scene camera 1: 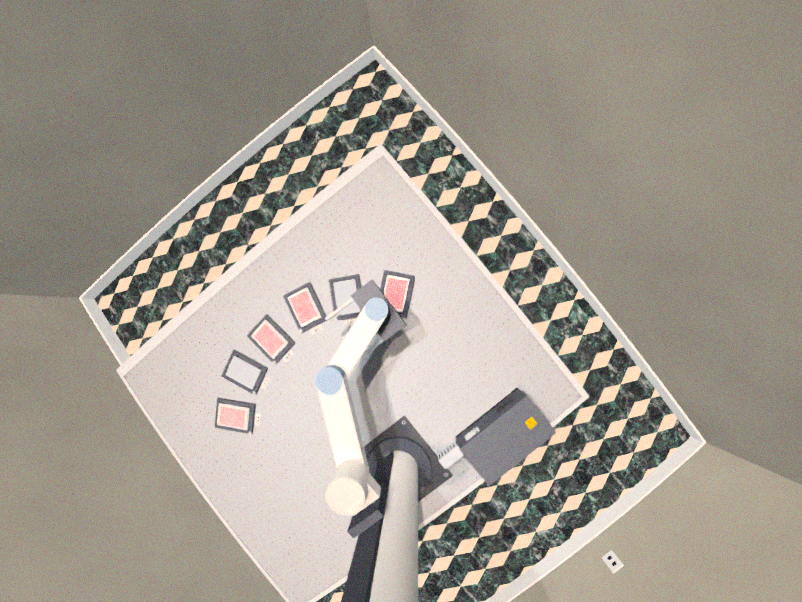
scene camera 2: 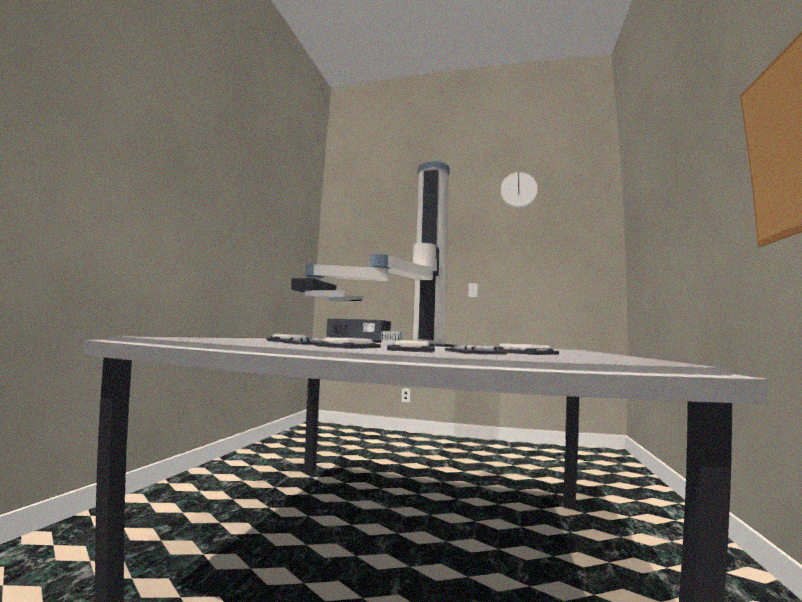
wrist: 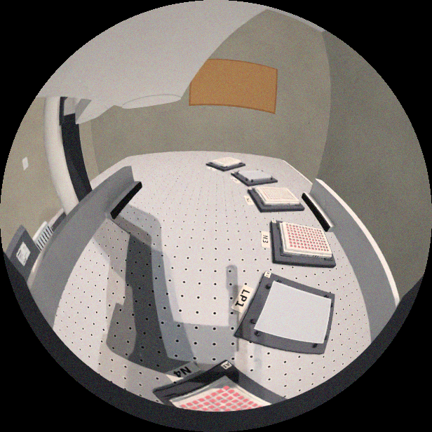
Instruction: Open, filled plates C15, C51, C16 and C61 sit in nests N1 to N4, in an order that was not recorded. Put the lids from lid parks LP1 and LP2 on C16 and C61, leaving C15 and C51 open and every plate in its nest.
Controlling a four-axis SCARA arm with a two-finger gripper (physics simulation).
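Places are measured from the arm's base along level axes (x ahead, y left, z up), in centimetres.
Pixels of known places: gripper, fingertip midpoint: (scene camera 1: 341, 339) (scene camera 2: 354, 296); arm's base, link origin: (scene camera 1: 398, 467).
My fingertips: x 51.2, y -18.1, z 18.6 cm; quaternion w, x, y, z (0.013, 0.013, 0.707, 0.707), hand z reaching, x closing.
Observation:
Ahead of a thing's pixels: the offset from my fingertips to its top centre. "pt": to the spot under its first point. Level surfaces: height alone.
Open plates with red wells sit in dark nests: N1 @(dx +4.6, dy +57.7, dz -14.7 cm) (scene camera 1: 235, 416) (wrist: 226, 162), N2 @(dx +19.1, dy +26.2, dz -14.7 cm) (scene camera 1: 270, 338) (wrist: 278, 195), N3 @(dx +20.1, dy +7.4, dz -14.7 cm) (scene camera 1: 304, 306) (wrist: 306, 239) and N4 @(dx +2.1, dy -23.3, dz -14.7 cm) (scene camera 1: 397, 291) (wrist: 220, 398). No plate names are readable. A pale grey lid @(dx +12.7, dy -8.0, dz -15.5 cm) (scene camera 1: 346, 291) (wrist: 295, 312) lies flat in lid park LP1 (wrist: 257, 290), between N3 and N4. Another pale lid @(dx +15.8, dy +43.2, dz -15.5 cm) (scene camera 1: 244, 371) (wrist: 255, 175) lies in LP2, between N1 and N2. My gripper (scene camera 2: 333, 296) (wrist: 224, 176) is open, its two fingers wide apart, high above the table near LP1 and N4. The arm partly covers LP1 and N4 in scene camera 1.
A dark control box @(pt dx -62.2, dy -22.7, dz -5.8 cm) (scene camera 1: 508, 437) (scene camera 2: 358, 326) stands on the table @(dz -17.3 cm) (scene camera 1: 453, 349) beside the arm's base plate (scene camera 1: 427, 469). The arm's column (scene camera 2: 432, 311) rises from the table. The plates and lid parks form an arc around the arm.

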